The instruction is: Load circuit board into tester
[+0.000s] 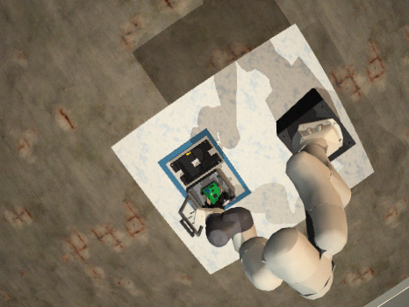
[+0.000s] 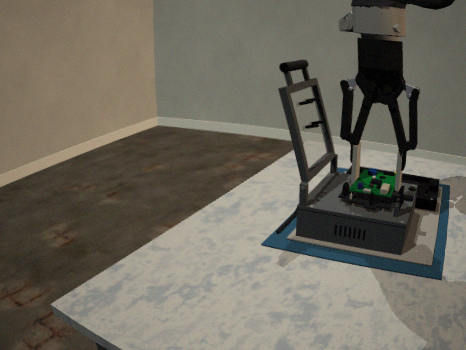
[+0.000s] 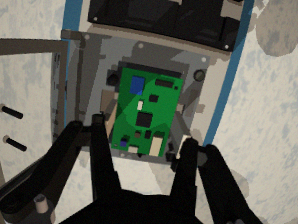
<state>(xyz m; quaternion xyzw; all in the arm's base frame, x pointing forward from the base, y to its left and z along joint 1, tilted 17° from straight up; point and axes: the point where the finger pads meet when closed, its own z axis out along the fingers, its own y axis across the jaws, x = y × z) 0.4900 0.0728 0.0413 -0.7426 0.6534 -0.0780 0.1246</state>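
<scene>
Now: hand 2 cm above the green circuit board. From my hand the other things lie so: tester nest: 1 cm ahead, 1 cm to the left, 4 cm below; tester lid: 13 cm ahead, 2 cm to the left, 8 cm above.
</scene>
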